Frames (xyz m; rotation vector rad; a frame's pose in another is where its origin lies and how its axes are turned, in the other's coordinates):
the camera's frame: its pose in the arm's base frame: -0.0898 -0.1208 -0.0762 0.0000 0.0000 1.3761
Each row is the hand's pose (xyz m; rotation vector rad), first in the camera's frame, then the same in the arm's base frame.
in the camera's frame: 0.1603 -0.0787 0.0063 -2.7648 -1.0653 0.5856
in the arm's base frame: 0.0184 0.0212 -0.0699 1.4459 2.5550 -0.5636
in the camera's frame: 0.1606 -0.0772 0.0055 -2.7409 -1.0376 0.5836
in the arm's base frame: 0.0170 0.0218 -0.0707 1.4690 2.5605 -0.6009
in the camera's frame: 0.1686 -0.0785 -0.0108 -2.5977 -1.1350 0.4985
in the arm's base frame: 0.0198 0.0294 -0.0870 1.3847 2.7204 -0.6752
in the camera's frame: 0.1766 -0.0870 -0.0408 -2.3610 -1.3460 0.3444
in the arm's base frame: 0.0297 0.0356 -0.1170 -1.0392 -2.7228 0.6655
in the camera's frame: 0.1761 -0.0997 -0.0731 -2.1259 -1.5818 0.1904
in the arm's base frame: 0.0421 0.0327 -0.1493 -0.6728 -2.7132 0.5954
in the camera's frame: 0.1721 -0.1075 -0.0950 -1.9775 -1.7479 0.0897
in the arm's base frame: 0.0490 0.0273 -0.1712 -0.4352 -2.7156 0.5192
